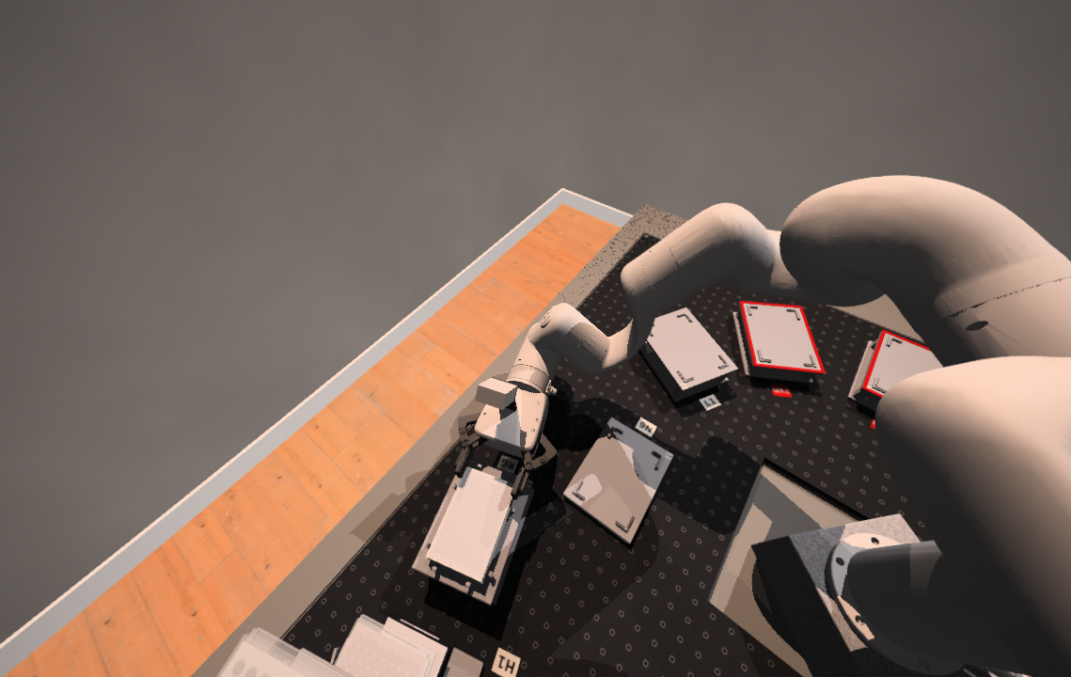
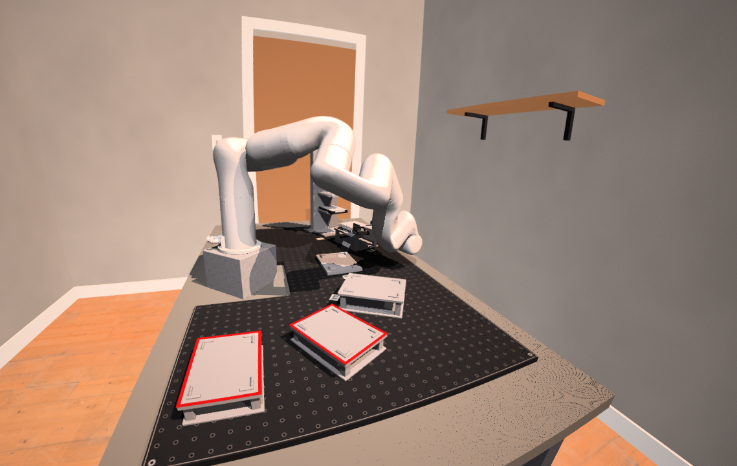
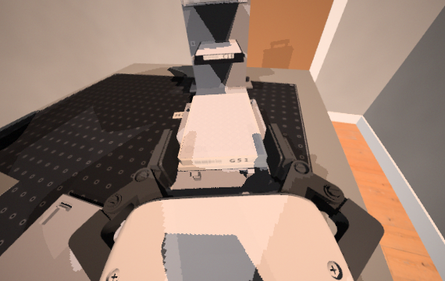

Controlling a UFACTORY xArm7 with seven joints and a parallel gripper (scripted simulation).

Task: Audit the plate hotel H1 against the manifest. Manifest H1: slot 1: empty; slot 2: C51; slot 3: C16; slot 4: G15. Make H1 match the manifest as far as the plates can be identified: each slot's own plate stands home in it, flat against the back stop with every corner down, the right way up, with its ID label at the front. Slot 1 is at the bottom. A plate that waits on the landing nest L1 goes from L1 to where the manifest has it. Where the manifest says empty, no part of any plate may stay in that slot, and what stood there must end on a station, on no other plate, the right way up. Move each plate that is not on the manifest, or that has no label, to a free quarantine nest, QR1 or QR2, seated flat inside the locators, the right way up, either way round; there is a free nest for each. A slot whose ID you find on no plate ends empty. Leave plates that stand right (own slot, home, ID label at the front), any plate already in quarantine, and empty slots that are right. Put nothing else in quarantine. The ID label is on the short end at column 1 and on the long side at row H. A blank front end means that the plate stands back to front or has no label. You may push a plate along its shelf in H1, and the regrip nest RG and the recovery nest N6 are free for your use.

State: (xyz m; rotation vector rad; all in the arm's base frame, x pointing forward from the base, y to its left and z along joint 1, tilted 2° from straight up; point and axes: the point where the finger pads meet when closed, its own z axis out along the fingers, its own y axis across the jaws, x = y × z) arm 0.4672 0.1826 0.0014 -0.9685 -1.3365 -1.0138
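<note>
Right now my hand is 2 cm past the white well plate, 5 cm to the right of it and 2 cm above it. Round my hand: regrip nest RG: 2 cm behind, 5 cm to the left, 4 cm below; RG label: 1 cm ahead, 5 cm to the right, 9 cm below; recovery nest N6: 15 cm behind, 15 cm to the right, 9 cm below.
</note>
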